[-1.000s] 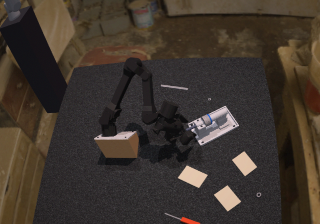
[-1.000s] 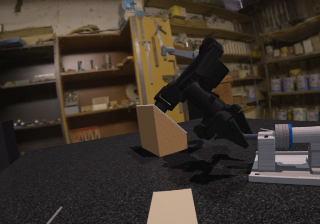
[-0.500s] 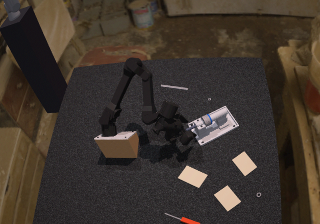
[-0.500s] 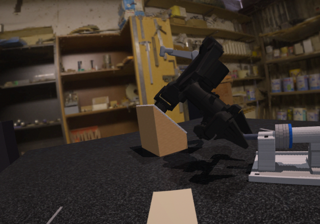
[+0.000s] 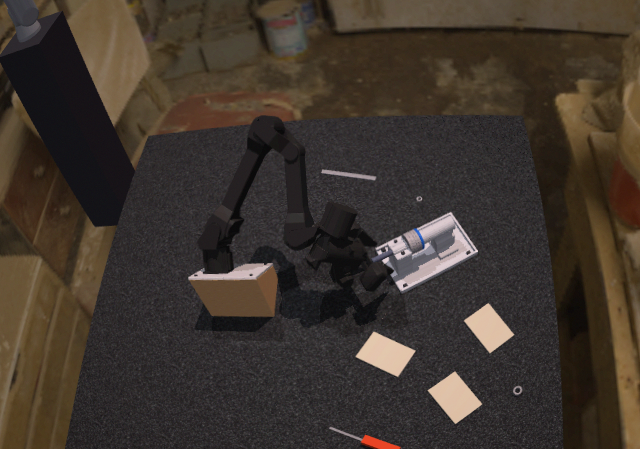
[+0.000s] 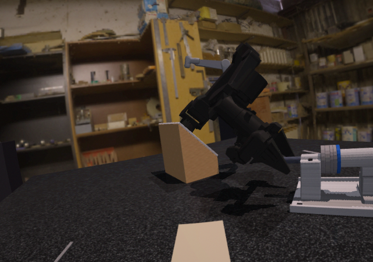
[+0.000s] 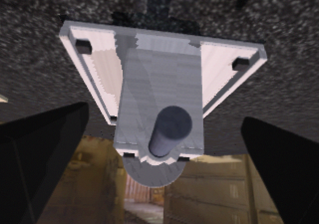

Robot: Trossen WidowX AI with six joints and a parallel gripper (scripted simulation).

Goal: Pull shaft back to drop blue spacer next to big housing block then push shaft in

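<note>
Now: gripper tip 5 cm short of the blue-grey shaft, 2 cm to the right of it and 1 cm below it. From my gripper tip the other things lie so: blue spacer: 9 cm ahead, 4 cm to the left, 1 cm above.
</note>
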